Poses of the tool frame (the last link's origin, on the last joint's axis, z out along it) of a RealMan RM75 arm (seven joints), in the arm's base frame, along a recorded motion.
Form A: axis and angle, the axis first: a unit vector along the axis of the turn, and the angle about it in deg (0 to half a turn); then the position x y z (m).
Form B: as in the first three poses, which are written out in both.
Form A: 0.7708, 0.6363, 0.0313, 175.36, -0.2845, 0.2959, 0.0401
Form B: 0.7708, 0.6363, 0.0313, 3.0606, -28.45, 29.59, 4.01
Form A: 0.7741, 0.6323, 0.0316, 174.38, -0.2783, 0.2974, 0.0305
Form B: 0.7741, 0.6323, 0.0316, 3.0435, -27.83, 29.74, 3.05
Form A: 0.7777, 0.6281, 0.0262, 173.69, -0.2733, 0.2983, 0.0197
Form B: 0.7777, 0.6281, 0.0262, 3.0315, -27.33, 29.83, 1.97
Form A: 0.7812, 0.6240, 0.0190, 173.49, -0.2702, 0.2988, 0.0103
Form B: 0.7812, 0.6240, 0.0190, 3.0280, -27.02, 29.88, 1.03
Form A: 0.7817, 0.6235, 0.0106, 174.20, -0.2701, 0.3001, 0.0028
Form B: 0.7817, 0.6235, 0.0106, 3.0404, -27.01, 30.01, 0.28
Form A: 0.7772, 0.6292, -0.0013, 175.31, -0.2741, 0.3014, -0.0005
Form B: 0.7772, 0.6292, -0.0013, 3.0597, -27.41, 30.14, -0.05
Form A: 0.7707, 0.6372, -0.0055, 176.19, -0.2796, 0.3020, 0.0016
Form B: 0.7707, 0.6372, -0.0055, 3.0751, -27.96, 30.20, 0.16
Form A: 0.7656, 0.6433, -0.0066, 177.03, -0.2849, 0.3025, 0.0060
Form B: 0.7656, 0.6433, -0.0066, 3.0898, -28.49, 30.25, 0.60
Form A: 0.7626, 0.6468, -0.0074, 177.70, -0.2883, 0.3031, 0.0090
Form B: 0.7626, 0.6468, -0.0074, 3.1015, -28.83, 30.31, 0.90
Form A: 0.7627, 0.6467, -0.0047, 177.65, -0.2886, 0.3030, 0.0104
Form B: 0.7627, 0.6467, -0.0047, 3.1006, -28.86, 30.30, 1.04
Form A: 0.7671, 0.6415, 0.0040, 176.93, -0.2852, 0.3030, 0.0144
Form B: 0.7671, 0.6415, 0.0040, 3.0880, -28.52, 30.30, 1.44
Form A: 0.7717, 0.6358, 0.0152, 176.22, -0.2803, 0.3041, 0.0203
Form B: 0.7717, 0.6358, 0.0152, 3.0756, -28.03, 30.41, 2.03
